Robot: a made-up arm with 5 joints.
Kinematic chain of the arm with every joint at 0, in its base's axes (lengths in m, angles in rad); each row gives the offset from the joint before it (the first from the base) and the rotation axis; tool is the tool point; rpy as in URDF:
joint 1: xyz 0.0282 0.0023 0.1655 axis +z
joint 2: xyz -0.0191 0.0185 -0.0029 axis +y
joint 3: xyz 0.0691 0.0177 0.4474 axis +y
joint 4: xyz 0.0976 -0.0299 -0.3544 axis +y
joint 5: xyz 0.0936 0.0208 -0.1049 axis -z
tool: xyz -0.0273 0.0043 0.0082 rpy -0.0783 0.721 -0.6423
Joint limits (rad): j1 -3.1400..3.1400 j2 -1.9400..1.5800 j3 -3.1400..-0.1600 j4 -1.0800..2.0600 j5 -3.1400..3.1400
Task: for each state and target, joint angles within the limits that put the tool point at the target. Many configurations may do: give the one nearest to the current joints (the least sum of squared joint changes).
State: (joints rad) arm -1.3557 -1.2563 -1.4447 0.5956 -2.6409
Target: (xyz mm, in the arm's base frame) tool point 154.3 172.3 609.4
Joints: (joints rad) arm -2.1562 -1.7185 -0.7013 0.8734 -2.6840
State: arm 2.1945 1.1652 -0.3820 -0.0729 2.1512
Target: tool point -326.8 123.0 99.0
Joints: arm 2.6847 0.3822 -0.2264 -0.2340 2.1105
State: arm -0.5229 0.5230 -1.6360 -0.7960 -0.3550
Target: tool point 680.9 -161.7 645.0
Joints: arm -0.2787 0.4903 -1.8345 -0.7283 -0.3451
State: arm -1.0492 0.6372 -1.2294 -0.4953 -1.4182
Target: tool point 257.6 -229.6 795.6
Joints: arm -0.7932 -0.2628 -1.1980 -0.7088 -1.4193
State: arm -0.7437 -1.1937 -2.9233 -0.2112 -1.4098
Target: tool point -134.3 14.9 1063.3
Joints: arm -0.0723 -0.3500 -2.4253 -0.4323 -1.4109
